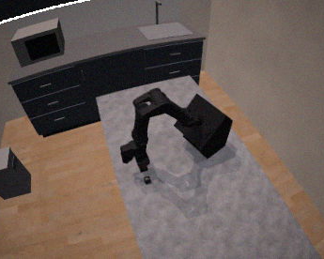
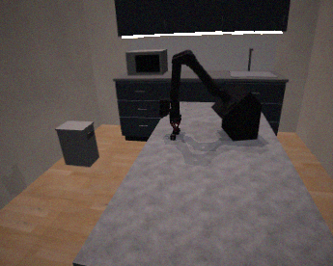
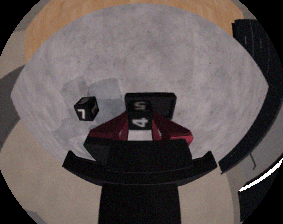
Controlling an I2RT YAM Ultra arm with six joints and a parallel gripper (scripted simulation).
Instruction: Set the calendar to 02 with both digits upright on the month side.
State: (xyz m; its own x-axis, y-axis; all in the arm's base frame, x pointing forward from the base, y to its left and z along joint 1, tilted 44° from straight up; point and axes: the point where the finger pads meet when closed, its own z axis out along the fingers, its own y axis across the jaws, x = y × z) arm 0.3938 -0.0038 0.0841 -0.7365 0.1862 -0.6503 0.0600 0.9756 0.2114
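Right now the dark calendar cube is right at my hand. From my hand the other things lie so: dark tray 2 cm to the right, 2 cm below.
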